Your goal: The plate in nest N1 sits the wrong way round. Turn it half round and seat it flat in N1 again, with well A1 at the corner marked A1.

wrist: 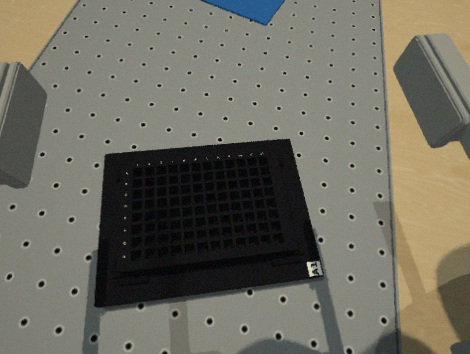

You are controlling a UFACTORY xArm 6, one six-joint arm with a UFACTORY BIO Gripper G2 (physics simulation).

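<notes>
A black plate (pixel 202 207) with a grid of square wells lies in the black nest (pixel 220 289), near the middle of the wrist view. The plate looks flat, but its edge is hard to tell from the nest. Small pale characters run along the plate's far and left edges, too small to read surely. The white A1 label (pixel 314 269) is on the nest's near right corner, diagonally across from where the two rows of characters meet. My gripper (pixel 229 114) is wide open and empty, one finger at each side of the view, apart from the plate.
The grey perforated board (pixel 240 184) lies under the nest. Part of a blue panel (pixel 255 7) shows at the top edge of the view. The wooden table (pixel 425 200) lies beyond the board's right edge and at the top left. Shadows fall across the near part of the board.
</notes>
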